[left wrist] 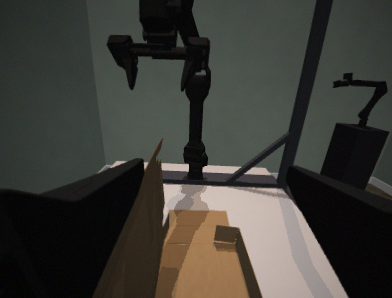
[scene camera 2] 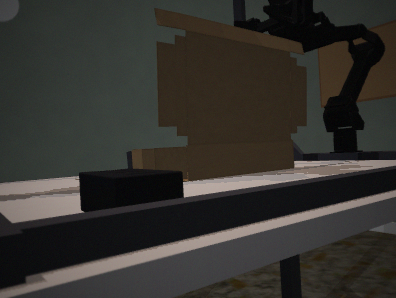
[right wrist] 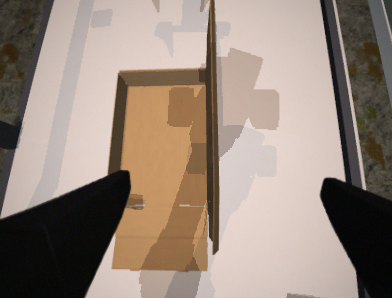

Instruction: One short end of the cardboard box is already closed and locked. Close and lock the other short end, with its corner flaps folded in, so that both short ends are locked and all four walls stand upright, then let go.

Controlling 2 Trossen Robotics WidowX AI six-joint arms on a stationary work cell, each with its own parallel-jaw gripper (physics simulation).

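Places are measured from the left arm's base along level axes (x back, y right, z up), in centimetres.
Where they show: left gripper, between the fingertips: (left wrist: 216, 168) (scene camera 2: 248, 16); right gripper, between the fingertips: (left wrist: 156, 89) (right wrist: 224, 183); left arm's base, origin of its link: (scene camera 2: 346, 152); right arm's base, origin of its link: (left wrist: 195, 176).
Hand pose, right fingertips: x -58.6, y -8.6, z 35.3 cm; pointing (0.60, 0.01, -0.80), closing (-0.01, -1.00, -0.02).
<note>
Each offset is from my right fingertips to the top centre of the thing. "spot": to the spot under its first point.
The cardboard box {dx +13.2, dy +10.4, dz -37.1 cm} (left wrist: 210, 270) (right wrist: 160, 150) sits on the table. In the right wrist view its far short end {spot: dx +26.7, dy +11.2, dz -34.1 cm} (right wrist: 162, 78) stands upright. The other short end's panel {spot: dx -9.0, dy +9.4, dz -36.8 cm} (left wrist: 197, 219) (right wrist: 155, 252) lies flat, pointing outward. One corner flap {spot: dx -1.1, dy +16.7, dz -34.5 cm} (left wrist: 226, 235) (right wrist: 135, 201) is folded in; the other {spot: dx -3.1, dy +1.0, dz -34.0 cm} (scene camera 2: 170, 162) sticks straight out beside the lid. The tall lid (scene camera 2: 240, 90) (left wrist: 137, 225) (right wrist: 213, 150) stands upright along one long side. My left gripper (left wrist: 216, 168) is open and empty above the closed end. My right gripper (left wrist: 156, 89) (right wrist: 224, 183) is open and empty, high above the box.
A black block {dx -19.8, dy -19.3, dz -33.7 cm} (scene camera 2: 131, 190) sits near the table's dark front rail {spot: dx -16.6, dy -29.4, dz -35.4 cm} (scene camera 2: 240, 197). My left arm (scene camera 2: 367, 55) stands behind the box at the picture's right. A dark frame post (left wrist: 305, 90) rises beside the table, and another small arm (left wrist: 372, 97) stands on a pedestal.
</note>
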